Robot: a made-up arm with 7 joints. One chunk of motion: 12 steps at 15 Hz.
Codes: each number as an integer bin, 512 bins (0 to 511) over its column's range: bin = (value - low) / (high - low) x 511, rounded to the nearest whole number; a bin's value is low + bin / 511 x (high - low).
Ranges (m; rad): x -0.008..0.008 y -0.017..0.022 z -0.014..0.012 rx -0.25..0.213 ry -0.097..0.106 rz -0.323..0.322
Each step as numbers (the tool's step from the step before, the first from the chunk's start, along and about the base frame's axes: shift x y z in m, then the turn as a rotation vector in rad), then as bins.
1 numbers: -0.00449 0.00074 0.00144 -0.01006 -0.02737 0.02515
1 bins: 112 232 303 265 175 276
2 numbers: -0.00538 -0.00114 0.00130 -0.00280 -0.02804 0.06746
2 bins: 84 208 301 273 174 309
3 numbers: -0.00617 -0.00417 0.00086 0.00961 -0.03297 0.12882
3 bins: 58 168 292 287 161 358
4 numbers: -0.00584 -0.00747 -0.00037 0.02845 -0.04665 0.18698
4 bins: 69 125 268 307 127 404
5 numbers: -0.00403 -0.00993 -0.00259 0.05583 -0.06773 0.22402
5 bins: 127 93 224 338 74 433
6 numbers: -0.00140 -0.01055 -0.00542 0.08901 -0.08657 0.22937
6 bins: 211 85 169 374 26 438
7 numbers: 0.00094 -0.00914 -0.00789 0.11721 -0.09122 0.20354
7 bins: 286 103 120 405 15 417
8 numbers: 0.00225 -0.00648 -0.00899 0.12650 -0.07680 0.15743
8 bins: 327 138 98 416 51 381
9 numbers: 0.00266 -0.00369 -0.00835 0.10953 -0.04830 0.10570
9 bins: 340 174 111 397 123 340
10 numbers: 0.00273 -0.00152 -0.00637 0.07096 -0.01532 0.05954
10 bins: 343 203 150 354 206 303
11 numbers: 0.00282 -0.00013 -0.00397 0.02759 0.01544 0.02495
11 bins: 346 221 197 306 283 276
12 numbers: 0.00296 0.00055 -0.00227 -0.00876 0.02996 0.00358
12 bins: 350 230 231 266 320 259
